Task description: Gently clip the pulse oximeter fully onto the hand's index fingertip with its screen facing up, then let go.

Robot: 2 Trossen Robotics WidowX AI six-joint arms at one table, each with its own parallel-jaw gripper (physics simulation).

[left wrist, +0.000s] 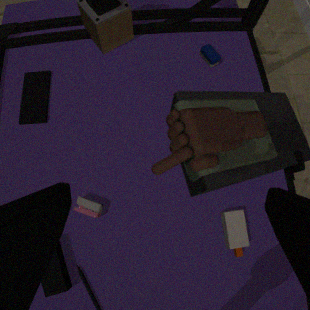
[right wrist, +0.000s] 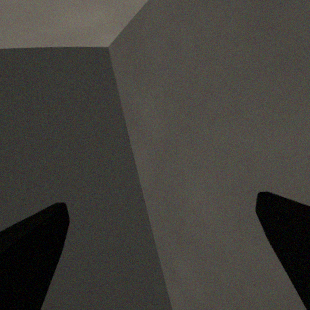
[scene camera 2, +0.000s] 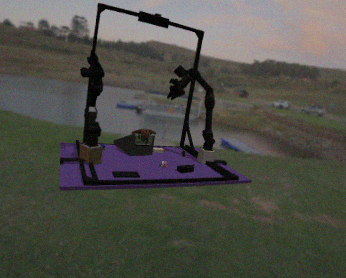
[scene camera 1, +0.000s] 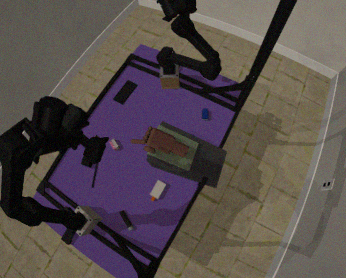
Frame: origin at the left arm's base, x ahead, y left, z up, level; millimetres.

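Seen in the pictures: left gripper, fingertip midpoint: (left wrist: 170,195) (scene camera 2: 169,98) (scene camera 1: 98,130); right gripper, fingertip midpoint: (right wrist: 163,207) (scene camera 2: 94,53); left arm's base, link origin: (scene camera 2: 207,149) (scene camera 1: 79,220); right arm's base, link origin: (left wrist: 103,2) (scene camera 2: 91,144) (scene camera 1: 169,69).
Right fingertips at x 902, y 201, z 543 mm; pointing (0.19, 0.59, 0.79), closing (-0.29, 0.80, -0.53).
Offsets run from my right fingertips to a thing's top centre. Level surfaces: height alone.
A small white-and-pink clip @[dx -522, dy -61, dz -617 mm] (scene camera 1: 114,144) (scene camera 2: 163,164) (left wrist: 89,206), apparently the pulse oximeter, lies on the purple mat; its screen cannot be made out. The brown hand (scene camera 1: 168,142) (scene camera 2: 144,133) (left wrist: 215,129) rests on a green pad on a dark sloped block, its index finger (scene camera 1: 138,141) (left wrist: 171,161) sticking out toward the clip's side, bare at the tip. My left gripper (scene camera 1: 97,131) (scene camera 2: 171,92) (left wrist: 170,195) is open and empty, high above the mat; the clip shows near its left finger in the left wrist view. My right gripper (right wrist: 163,207) is open and empty, facing grey walls.
On the mat @[dz -649 mm] (scene camera 1: 117,117) lie a black slab @[dx -245, dy +111, dz -641 mm] (scene camera 1: 125,92) (left wrist: 35,97), a blue block @[dx -111, dy -349, dz -616 mm] (scene camera 1: 205,114) (left wrist: 210,54), a white box with an orange tip @[dx -573, dy -388, dz -621 mm] (scene camera 1: 158,189) (left wrist: 235,229), a black box @[dx -653, dy +11, dz -613 mm] (scene camera 2: 185,169) (left wrist: 56,277) and a thin dark stick @[dx -706, dy -73, dz -640 mm] (scene camera 1: 94,175). Black frame bars edge the mat.
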